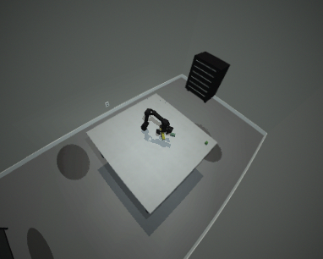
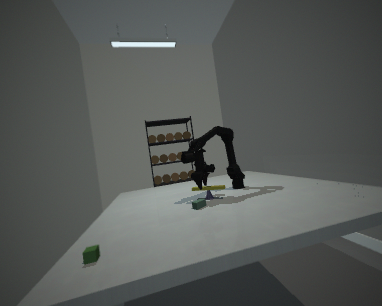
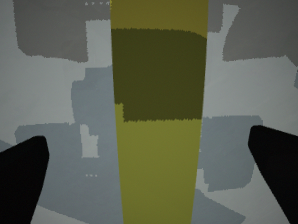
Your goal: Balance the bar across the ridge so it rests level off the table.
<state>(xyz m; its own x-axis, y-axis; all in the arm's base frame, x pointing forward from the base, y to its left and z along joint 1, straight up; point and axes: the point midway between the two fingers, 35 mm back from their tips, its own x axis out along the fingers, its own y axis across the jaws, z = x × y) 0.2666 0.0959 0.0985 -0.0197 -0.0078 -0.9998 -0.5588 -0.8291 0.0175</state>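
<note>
My gripper tip is now 20 mm past the yellow bar and 20 mm to the right of it. Round my gripper tip: small green cube 470 mm ahead, 400 mm to the left, 50 mm below; teal block 70 mm ahead, 140 mm to the left, 50 mm below.
</note>
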